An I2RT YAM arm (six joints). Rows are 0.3 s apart.
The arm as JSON. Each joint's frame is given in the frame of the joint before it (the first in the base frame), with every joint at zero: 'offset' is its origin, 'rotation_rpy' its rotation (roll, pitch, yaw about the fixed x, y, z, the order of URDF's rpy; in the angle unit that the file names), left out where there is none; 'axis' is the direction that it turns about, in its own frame. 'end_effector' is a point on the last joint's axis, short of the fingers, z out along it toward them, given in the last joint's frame.
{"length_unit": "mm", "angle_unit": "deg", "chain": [
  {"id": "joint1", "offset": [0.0, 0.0, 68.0], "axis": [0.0, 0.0, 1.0]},
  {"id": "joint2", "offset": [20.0, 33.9, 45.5], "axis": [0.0, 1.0, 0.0]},
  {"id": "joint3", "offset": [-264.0, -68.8, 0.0], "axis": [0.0, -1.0, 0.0]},
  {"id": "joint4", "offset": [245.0, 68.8, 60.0], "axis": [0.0, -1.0, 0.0]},
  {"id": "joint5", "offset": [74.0, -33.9, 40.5], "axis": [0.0, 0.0, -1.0]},
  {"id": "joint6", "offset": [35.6, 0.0, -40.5], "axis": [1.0, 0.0, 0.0]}
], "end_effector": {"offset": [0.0, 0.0, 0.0], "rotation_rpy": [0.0, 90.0, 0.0]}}
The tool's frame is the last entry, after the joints.
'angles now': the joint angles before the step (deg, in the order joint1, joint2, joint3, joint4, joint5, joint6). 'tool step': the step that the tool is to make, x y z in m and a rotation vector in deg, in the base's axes. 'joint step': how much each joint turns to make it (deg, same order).
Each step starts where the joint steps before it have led.
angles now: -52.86, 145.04, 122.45, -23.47, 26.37, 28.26
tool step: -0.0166, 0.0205, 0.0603, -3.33, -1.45, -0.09
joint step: -0.06, -11.09, -7.35, 0.09, 0.62, -0.66
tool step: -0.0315, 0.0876, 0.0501, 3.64, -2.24, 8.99
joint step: 3.05, -22.94, -23.80, -0.12, -7.09, -1.17
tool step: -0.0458, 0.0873, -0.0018, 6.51, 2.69, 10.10
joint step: 2.84, -19.58, -22.13, -3.04, -6.70, -3.77
